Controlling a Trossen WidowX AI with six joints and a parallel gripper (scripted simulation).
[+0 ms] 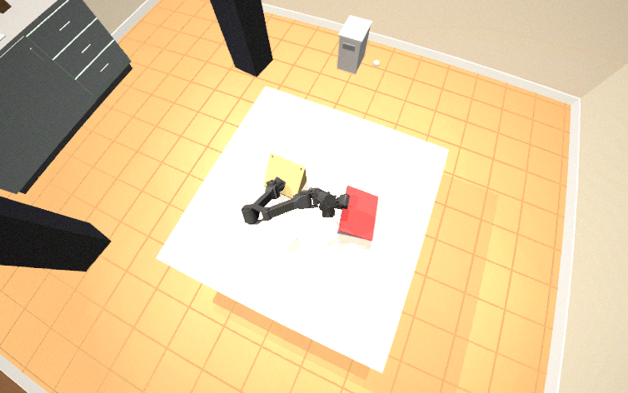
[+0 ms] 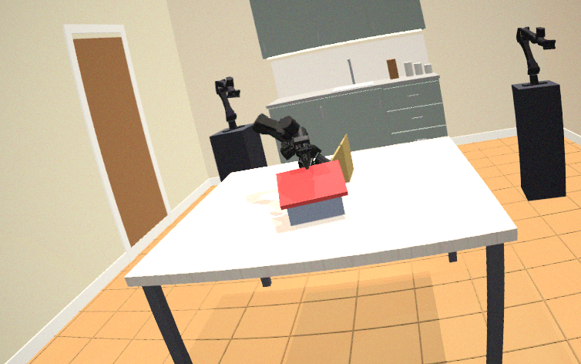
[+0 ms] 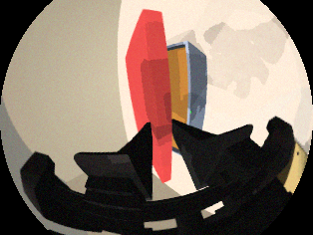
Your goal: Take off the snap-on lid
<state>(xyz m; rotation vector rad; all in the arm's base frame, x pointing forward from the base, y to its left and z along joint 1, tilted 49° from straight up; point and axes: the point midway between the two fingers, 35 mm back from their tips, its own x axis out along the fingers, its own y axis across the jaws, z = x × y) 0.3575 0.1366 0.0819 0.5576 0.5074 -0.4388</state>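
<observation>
Right now the red lid is 7 cm ahead of my gripper tip, 3 cm to the left of it and 3 cm below it. The rest, counted from my gripper tip: blue-grey storage box: 6 cm ahead, 2 cm to the left, 10 cm below.
</observation>
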